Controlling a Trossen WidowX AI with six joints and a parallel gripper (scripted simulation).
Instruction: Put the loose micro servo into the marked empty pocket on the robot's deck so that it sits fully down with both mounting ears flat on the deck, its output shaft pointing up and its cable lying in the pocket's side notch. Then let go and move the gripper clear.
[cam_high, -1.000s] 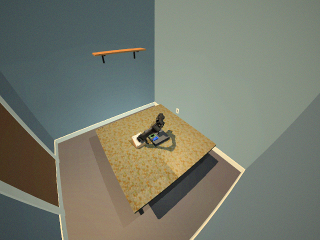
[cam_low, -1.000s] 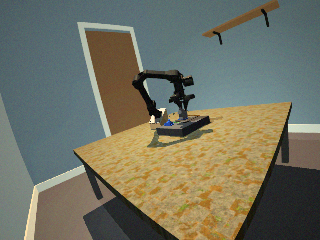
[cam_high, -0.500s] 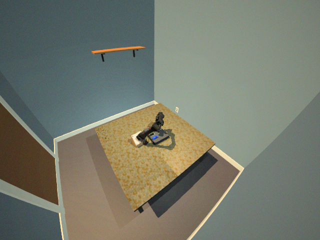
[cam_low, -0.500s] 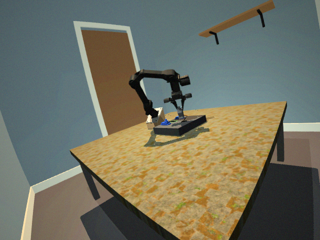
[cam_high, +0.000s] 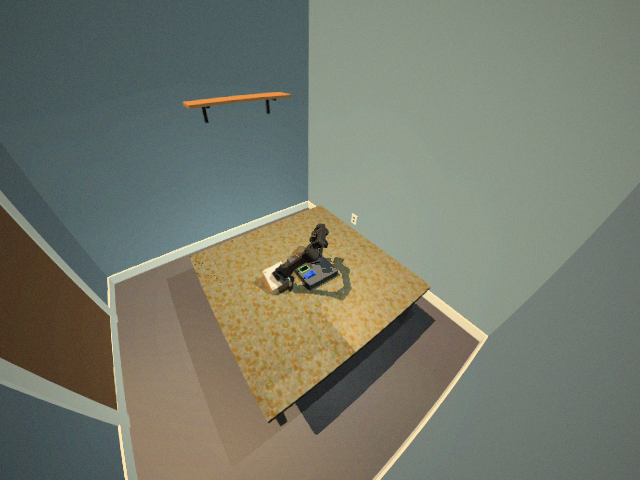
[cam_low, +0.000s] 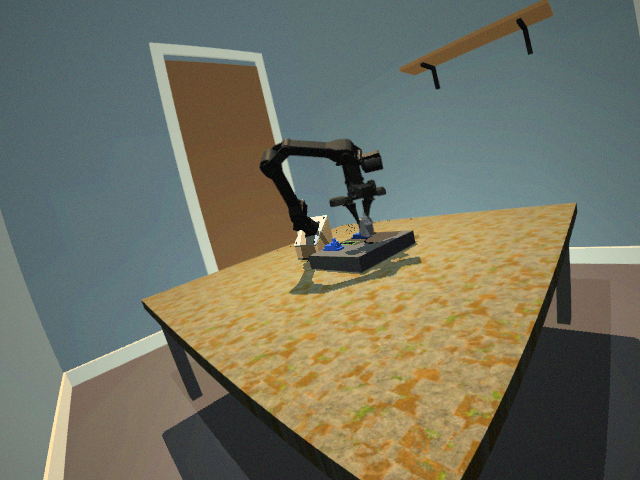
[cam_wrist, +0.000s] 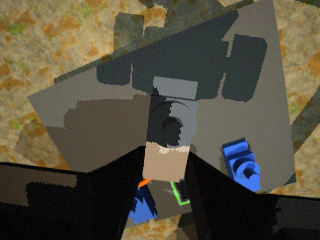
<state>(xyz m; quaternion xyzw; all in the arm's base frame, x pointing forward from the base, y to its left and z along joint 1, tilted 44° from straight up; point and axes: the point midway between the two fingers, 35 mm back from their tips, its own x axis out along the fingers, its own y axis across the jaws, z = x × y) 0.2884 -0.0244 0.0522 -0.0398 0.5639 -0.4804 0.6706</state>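
The dark grey deck is 100 mm below my gripper tip and 10 mm ahead of it.
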